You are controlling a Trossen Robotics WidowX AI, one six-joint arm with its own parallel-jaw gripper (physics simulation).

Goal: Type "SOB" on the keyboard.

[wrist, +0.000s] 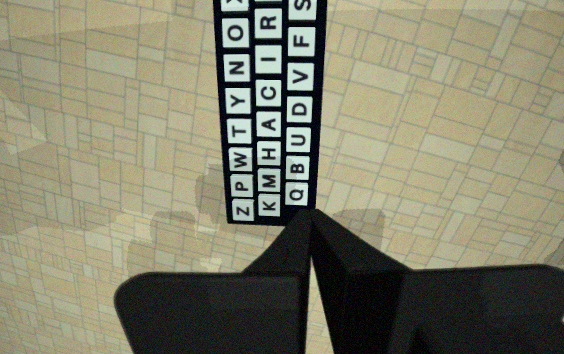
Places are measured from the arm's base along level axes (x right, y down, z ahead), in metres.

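Where they show: gripper, fingertip midpoint: [308,218].
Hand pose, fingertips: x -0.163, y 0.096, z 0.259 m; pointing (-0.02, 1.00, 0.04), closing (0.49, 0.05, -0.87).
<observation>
Each offset is from my fingertips to the top centre of the thing.
The black keyboard @[dy +0.072, dx +0.039, dz +0.049 m] [320,150] with white letter keys runs from the top middle of the wrist view down to just above the gripper. The S key @[dy +0.072, dx +0.090, dz +0.052 m] [302,6] is partly cut off at the top edge. The O key @[dy +0.072, dx +0.057, dz +0.082 m] [235,33] is at the upper left of the board. The B key @[dy +0.072, dx -0.002, dz +0.005 m] [298,168] is in the right column, just above the Q key @[dy +0.072, dx -0.021, dz -0.005 m] [297,194]. My gripper [308,218] is shut and empty. Its tips overlap the keyboard's lower right corner in the view, below the Q key. I cannot tell how high they are above it.
A tabletop with a tan tile pattern [425,150] surrounds the keyboard. Dark shadows lie on it near the board's lower end, on both sides of the fingers. The keyboard continues past the top edge of the view.
</observation>
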